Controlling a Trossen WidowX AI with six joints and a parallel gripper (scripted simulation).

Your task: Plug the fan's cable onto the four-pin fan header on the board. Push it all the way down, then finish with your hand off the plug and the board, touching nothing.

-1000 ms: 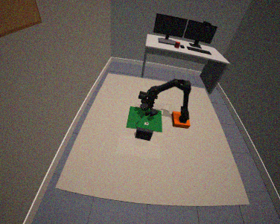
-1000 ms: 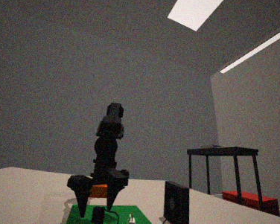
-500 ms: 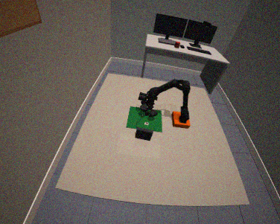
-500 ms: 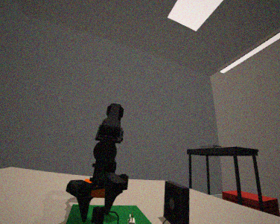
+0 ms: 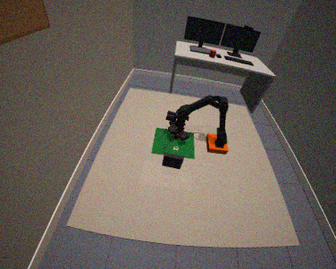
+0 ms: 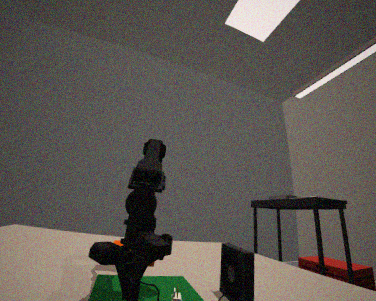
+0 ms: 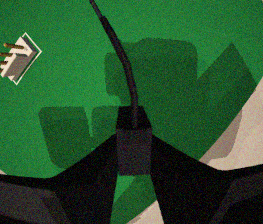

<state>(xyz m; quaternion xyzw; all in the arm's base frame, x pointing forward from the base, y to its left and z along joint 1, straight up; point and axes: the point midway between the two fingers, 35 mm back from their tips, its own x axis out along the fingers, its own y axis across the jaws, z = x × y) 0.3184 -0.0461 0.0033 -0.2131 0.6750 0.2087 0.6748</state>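
The green board is 20 mm ahead of my gripper tip, 50 mm to the left of it and 30 mm below it. Also, from my gripper tip: white four-pin header: 110 mm to the left, 20 mm below; black fan: 20 mm ahead, 240 mm to the left, 40 mm above.
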